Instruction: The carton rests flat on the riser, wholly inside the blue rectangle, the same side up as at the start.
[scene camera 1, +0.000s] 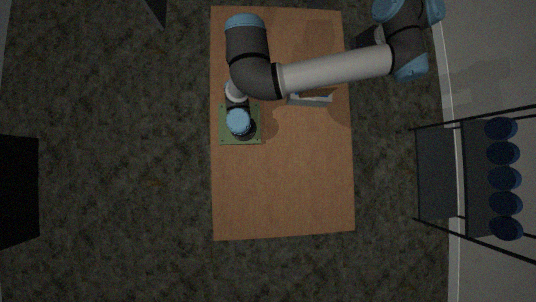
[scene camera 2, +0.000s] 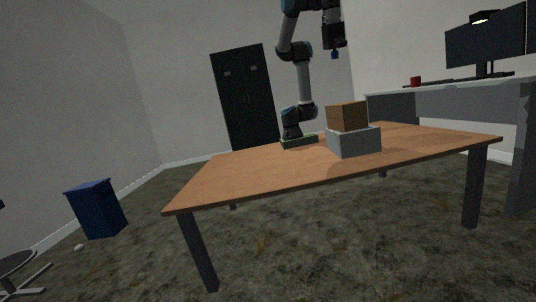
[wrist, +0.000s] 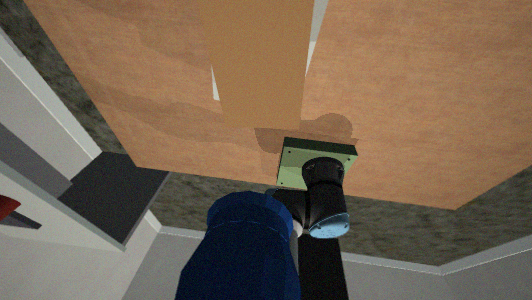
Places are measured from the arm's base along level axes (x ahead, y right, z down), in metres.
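Where they show: end effector, tool point: (scene camera 2: 335, 58) (wrist: 249, 225); arm's base, origin of the base link: (scene camera 2: 293, 138) (wrist: 322, 169).
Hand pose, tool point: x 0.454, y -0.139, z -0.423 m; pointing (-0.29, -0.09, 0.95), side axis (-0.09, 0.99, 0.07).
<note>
Each offset is from my tool point to the centre of the thing. "spot": to the spot under its first point. Level surfaces: height alone.
The brown carton @[dy -0.030, dx -0.022, dz +0.285 m] (scene camera 1: 318, 92) (scene camera 2: 347, 116) (wrist: 260, 60) sits on the grey riser @[dy -0.046, dx -0.023, dz +0.410 m] (scene camera 1: 309, 103) (scene camera 2: 356, 143). It looks level, with its lower face on the riser's top. Parts of the blue rectangle @[spot: dy +0.041, dx +0.038, dz +0.350 m] (scene camera 1: 324, 96) show beside the carton in scene camera 1, and a thin blue strip shows at its right in scene camera 2. The carton hides the rest, so I cannot tell whether it is wholly inside. My suction gripper (scene camera 2: 334, 54) (wrist: 250, 206) is open, with nothing on its blue cup. It hangs well above the carton, apart from it. The arm hides the cup in scene camera 1.
The arm's base stands on a green plate (scene camera 1: 229, 139) (scene camera 2: 300, 142) (wrist: 291, 172) on the wooden table @[dz +0.470 m] (scene camera 1: 285, 200) (scene camera 2: 240, 175) (wrist: 425, 100). A desk (scene camera 2: 465, 102) with monitors and a red cup (scene camera 2: 415, 81) stands beyond the table. The forearm crosses over the riser's area.
</note>
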